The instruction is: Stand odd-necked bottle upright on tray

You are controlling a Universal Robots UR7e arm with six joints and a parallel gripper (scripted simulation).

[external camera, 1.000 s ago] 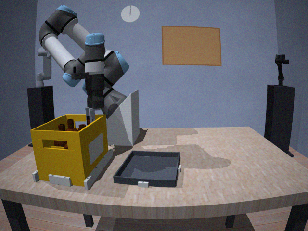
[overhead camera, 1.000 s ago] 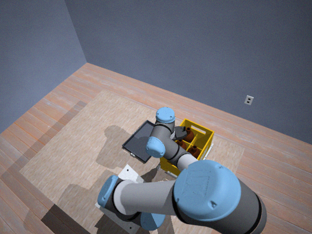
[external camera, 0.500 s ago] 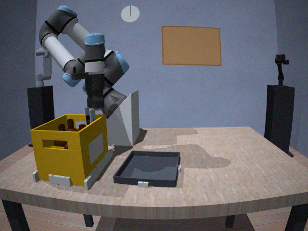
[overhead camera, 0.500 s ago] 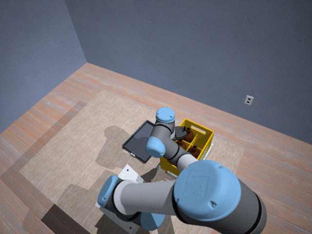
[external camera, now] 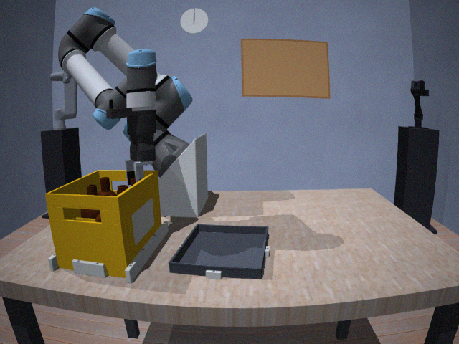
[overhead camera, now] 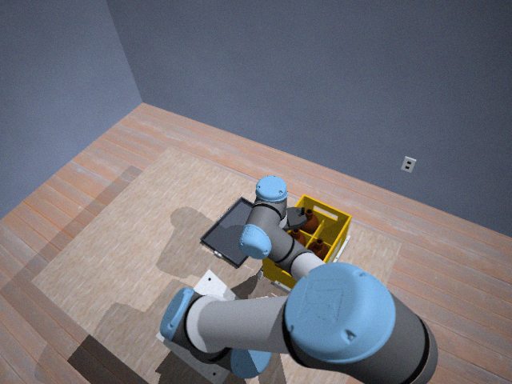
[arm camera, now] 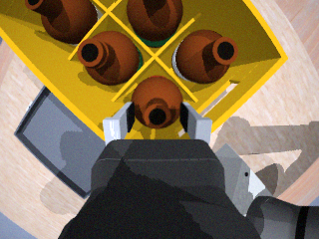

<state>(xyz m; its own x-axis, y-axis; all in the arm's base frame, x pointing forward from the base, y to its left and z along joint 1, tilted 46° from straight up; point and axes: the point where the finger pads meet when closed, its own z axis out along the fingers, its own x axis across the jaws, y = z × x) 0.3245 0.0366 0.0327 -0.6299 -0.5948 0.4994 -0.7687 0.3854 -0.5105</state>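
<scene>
Now: the yellow crate 10 cm ahead of my hand, 8 cm below it and 3 cm to the right of it. Also, from my hand: dark tray (24 cm to the left, 15 cm below, 4 cm ahead); then bottle (18 cm ahead, 7 cm below, 2 cm to the left).
</scene>
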